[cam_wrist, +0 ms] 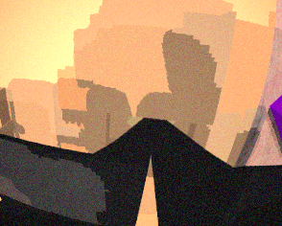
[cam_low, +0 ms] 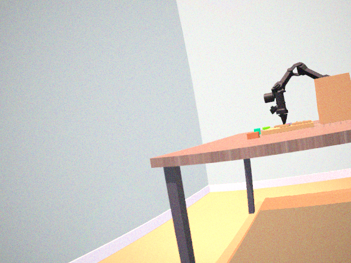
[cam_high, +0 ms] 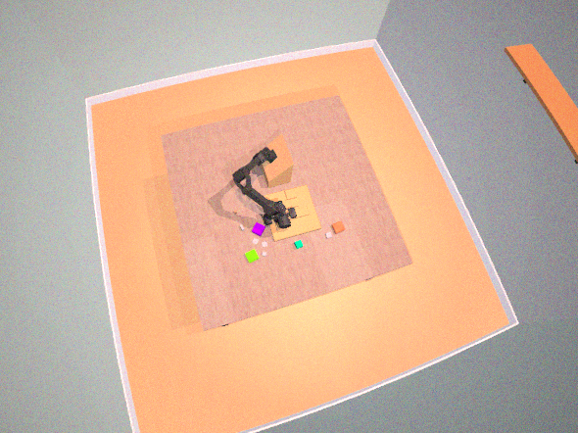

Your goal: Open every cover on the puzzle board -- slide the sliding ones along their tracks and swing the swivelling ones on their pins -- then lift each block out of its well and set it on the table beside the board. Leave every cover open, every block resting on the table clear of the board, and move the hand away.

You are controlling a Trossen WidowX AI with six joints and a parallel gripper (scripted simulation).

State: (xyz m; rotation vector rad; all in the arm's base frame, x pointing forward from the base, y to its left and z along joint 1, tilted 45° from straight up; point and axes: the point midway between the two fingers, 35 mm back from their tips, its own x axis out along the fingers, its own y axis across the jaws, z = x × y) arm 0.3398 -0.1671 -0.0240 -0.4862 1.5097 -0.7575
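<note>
The magenta block lies 13 cm to the right of my gripper tip and 1 cm below it. Also, from my gripper tip: orange block (31 cm to the left, 18 cm ahead, 1 cm below); lime green block (23 cm to the right, 13 cm ahead, 1 cm below); teal block (18 cm ahead, 4 cm to the left, 1 cm below).
</note>
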